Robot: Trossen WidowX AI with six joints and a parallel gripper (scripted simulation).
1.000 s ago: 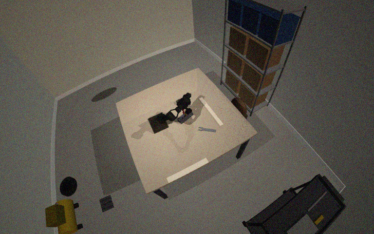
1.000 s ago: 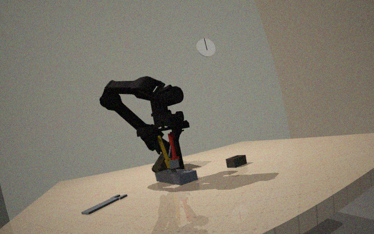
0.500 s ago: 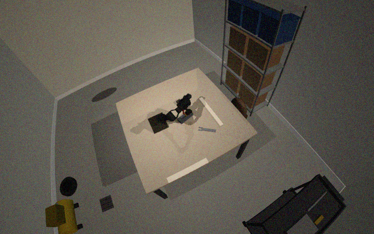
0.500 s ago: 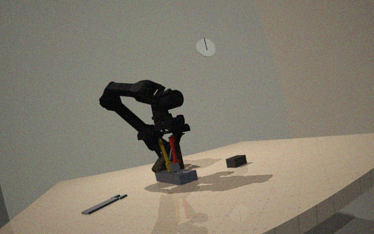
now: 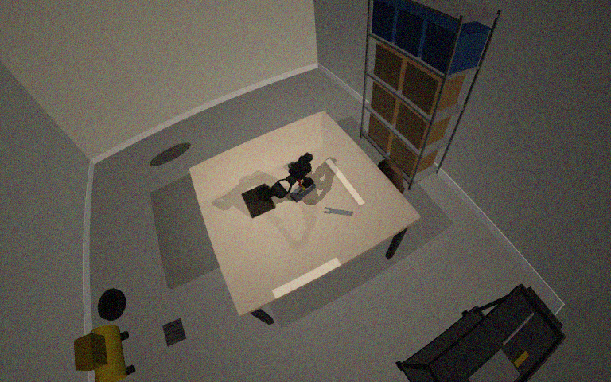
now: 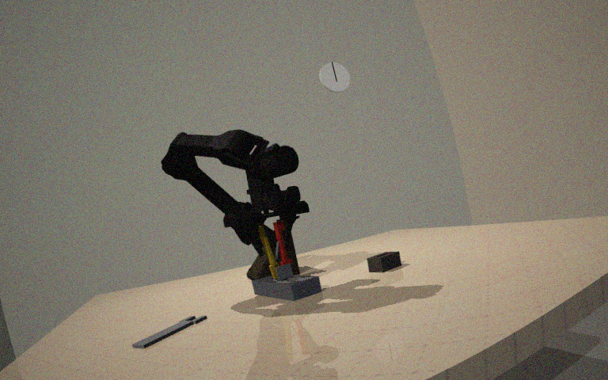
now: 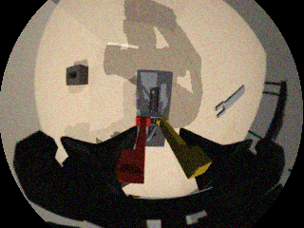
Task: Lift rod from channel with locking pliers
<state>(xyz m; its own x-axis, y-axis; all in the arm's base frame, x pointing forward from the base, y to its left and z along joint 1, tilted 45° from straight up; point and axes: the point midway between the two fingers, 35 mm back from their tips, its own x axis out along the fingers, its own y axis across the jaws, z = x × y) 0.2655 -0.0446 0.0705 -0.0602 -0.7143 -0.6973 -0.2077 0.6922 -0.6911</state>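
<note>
Now: gripper tip 1 cm to the left of the yellow handle and 1 cm below it. Round my gripper tip: grey channel block 1 cm to the left, 8 cm below; dark holster 5 cm ahead, 24 cm to the left, 8 cm below; flat grey forked bar 10 cm ahead, 24 cm to the right, 9 cm below.
</note>
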